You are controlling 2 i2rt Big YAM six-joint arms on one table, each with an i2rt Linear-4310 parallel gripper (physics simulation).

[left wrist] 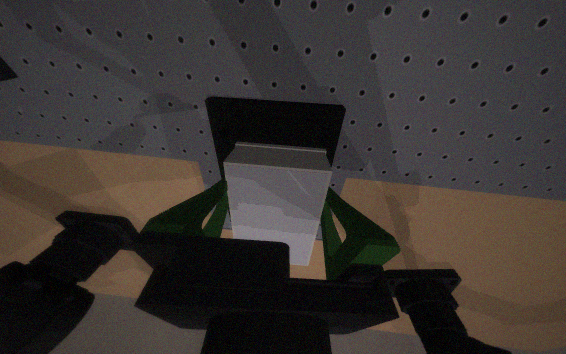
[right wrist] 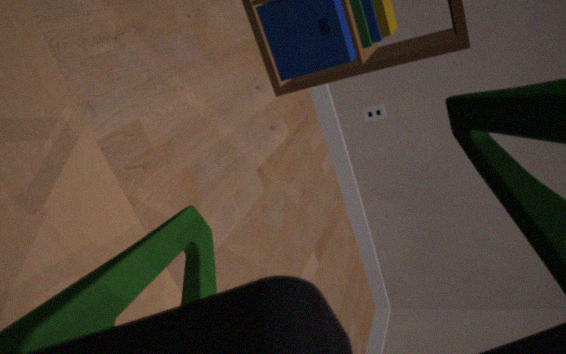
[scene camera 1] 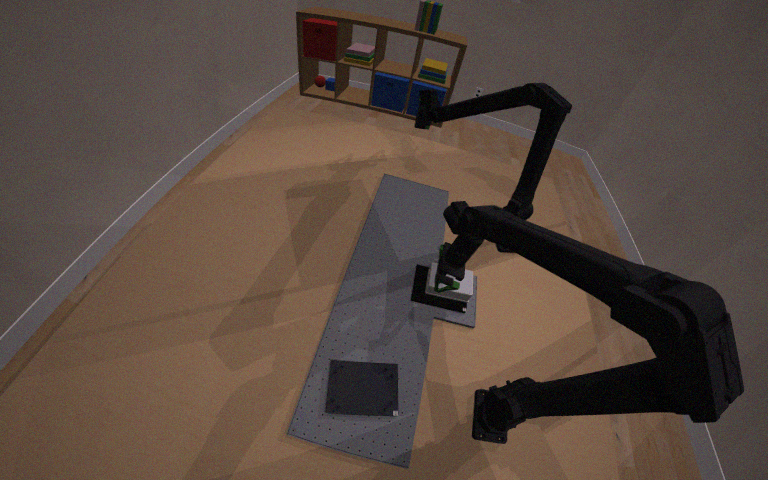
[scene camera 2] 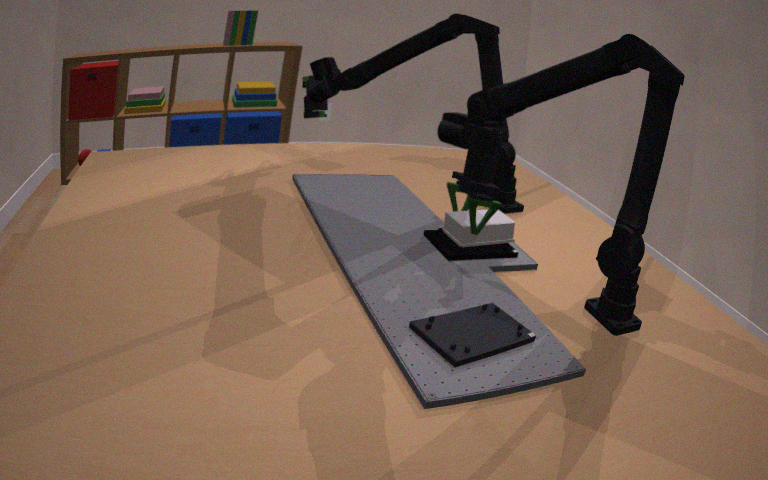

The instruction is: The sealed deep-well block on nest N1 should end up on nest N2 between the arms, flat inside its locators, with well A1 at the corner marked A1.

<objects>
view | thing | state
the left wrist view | my left gripper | -
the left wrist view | white block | gripped by my left gripper
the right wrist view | my right gripper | -
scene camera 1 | my left gripper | -
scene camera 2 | my left gripper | -
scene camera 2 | my right gripper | -
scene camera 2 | white block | -
</objects>
